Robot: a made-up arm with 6 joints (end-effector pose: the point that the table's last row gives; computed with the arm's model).
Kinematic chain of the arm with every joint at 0, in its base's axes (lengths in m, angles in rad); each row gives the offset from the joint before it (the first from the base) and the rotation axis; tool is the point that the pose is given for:
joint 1: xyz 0 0 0.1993 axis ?
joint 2: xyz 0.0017 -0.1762 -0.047 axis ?
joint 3: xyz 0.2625 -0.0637 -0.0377 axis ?
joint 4: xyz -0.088 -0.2 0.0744 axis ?
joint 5: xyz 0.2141 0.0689 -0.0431 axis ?
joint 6: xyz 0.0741 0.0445 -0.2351 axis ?
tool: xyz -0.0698 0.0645 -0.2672
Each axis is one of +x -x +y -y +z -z.
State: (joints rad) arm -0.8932 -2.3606 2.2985 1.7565 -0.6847 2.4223
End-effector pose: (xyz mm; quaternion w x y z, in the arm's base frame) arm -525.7 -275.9 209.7 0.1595 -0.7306 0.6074 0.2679
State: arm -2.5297 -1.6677 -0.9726 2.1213 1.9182 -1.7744
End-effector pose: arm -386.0 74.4 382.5 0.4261 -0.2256 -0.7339 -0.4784
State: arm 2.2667 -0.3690 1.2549 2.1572 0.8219 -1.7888
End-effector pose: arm -30.8 497.8 -358.8 0.2772 0.4222 0.4723 0.7224
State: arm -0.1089 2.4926 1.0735 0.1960 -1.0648 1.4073
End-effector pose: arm 246.9 87.2 10.3 0.1152 -0.7709 -0.5106 0.3630
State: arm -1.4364 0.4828 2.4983 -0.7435 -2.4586 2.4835
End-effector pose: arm 313.8 -205.1 236.8 0.7555 -0.4455 -0.3932 0.2760
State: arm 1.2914 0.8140 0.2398 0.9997 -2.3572 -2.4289
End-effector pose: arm 594.9 37.0 171.3 0.0958 -0.6649 0.7073 0.2202
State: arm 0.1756 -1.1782 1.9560 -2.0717 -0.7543 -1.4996
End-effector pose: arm 24.3 -646.0 -496.5 0.6998 -0.0581 0.1470 0.6967
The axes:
joint 1: +x
joint 2: +z
joint 3: +y
joint 4: -x
joint 5: +z
joint 6: -x

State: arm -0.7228 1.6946 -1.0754 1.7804 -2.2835 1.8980
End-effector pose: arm 515.3 40.3 -61.1 0.6500 -0.2425 -0.1006 -0.7132
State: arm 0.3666 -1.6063 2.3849 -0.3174 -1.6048 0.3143
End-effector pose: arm -24.0 -76.6 304.6 0.1609 -0.0549 -0.9849 0.0324
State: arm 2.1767 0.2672 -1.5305 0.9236 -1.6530 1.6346
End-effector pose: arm 557.4 450.9 -114.5 0.2020 0.3922 0.8172 -0.3709
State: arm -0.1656 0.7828 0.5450 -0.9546 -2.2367 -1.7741
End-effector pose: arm 501.2 -20.7 -167.2 0.5388 0.2544 -0.2872 -0.7500
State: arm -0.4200 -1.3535 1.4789 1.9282 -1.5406 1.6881
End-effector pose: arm -477.7 -602.7 500.0 0.2595 0.8392 -0.4697 0.0887
